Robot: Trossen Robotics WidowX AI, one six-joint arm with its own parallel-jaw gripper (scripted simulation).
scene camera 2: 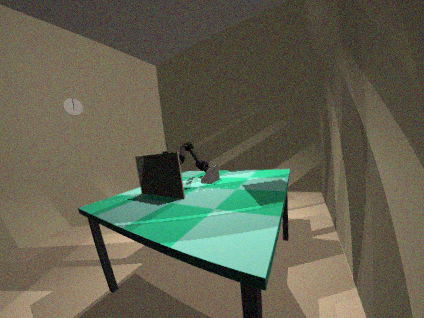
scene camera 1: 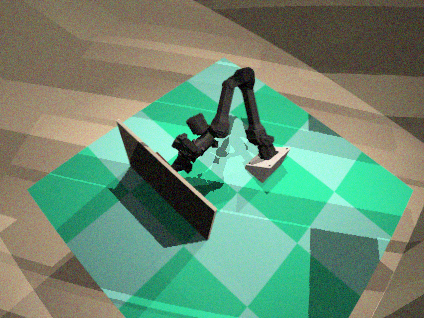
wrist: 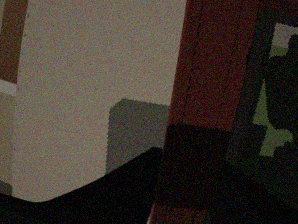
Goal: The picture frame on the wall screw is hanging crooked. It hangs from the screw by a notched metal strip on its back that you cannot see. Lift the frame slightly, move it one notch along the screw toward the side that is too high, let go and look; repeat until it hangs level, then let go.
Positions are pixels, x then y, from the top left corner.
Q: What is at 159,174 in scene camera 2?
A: A wall panel.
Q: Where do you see a wall panel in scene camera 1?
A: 175,190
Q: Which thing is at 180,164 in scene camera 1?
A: My gripper.
